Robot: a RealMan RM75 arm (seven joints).
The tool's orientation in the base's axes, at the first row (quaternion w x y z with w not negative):
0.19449 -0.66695 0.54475 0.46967
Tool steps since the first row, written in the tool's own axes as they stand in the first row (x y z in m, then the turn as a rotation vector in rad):
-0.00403 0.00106 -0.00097 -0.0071 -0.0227 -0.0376
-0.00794 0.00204 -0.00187 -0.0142 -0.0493 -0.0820
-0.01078 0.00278 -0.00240 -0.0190 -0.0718 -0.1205
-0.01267 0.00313 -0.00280 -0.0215 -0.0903 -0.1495
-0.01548 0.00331 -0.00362 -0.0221 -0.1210 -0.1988
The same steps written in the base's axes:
-0.00042 0.00109 0.00411 0.0365 -0.0176 0.0184
-0.00080 0.00220 0.00808 0.0793 -0.0392 0.0391
-0.00116 0.00309 0.01090 0.1159 -0.0588 0.0560
-0.00125 0.00370 0.01276 0.1448 -0.0737 0.0675
-0.00097 0.00453 0.01556 0.1932 -0.1013 0.0841

